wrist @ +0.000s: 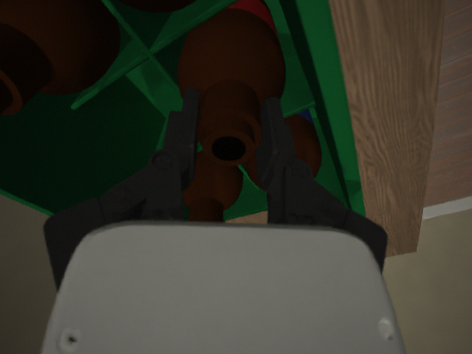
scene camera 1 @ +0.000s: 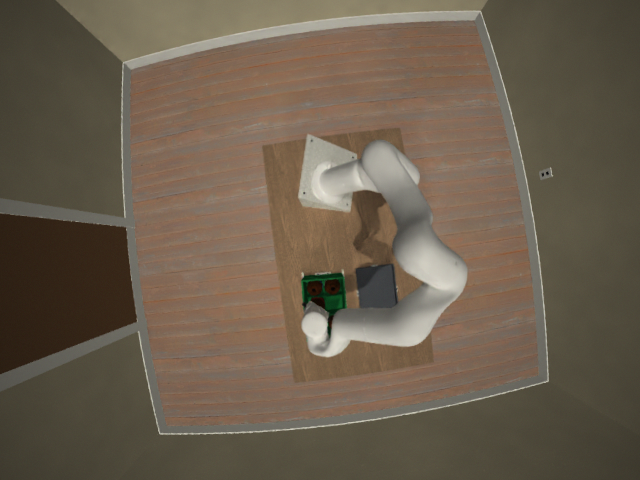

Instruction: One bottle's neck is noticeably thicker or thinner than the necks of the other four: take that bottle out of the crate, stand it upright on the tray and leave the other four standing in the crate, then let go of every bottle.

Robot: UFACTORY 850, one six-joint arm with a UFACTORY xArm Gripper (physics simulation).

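The green crate (scene camera 1: pixel 344 289) (wrist: pixel 345 125) holds brown bottles in divided cells. Two bottles (scene camera 1: pixel 314 287) (scene camera 1: pixel 332 286) show at its upper end in the scene view. My gripper (wrist: pixel 229 112) points down over the crate, its fingers on both sides of the neck of a brown bottle (wrist: pixel 230 47) with a red label, shut on it. This bottle stands in its cell. A large bottle (wrist: pixel 70 45) is at the upper left in the wrist view; two more bottles (wrist: pixel 215 182) (wrist: pixel 301 142) are behind the held neck. The arm hides the gripper in the scene view. The dark tray (scene camera 1: pixel 376 286) bears no bottle.
The tray is to the right of the crate on the wooden table (scene camera 1: pixel 310 242), with a narrow gap between them. The forearm (scene camera 1: pixel 377 326) passes over the tray's lower edge and part of the crate. Green dividers (wrist: pixel 149 54) stand between the bottles. The robot base (scene camera 1: pixel 312 170) is farther up the table.
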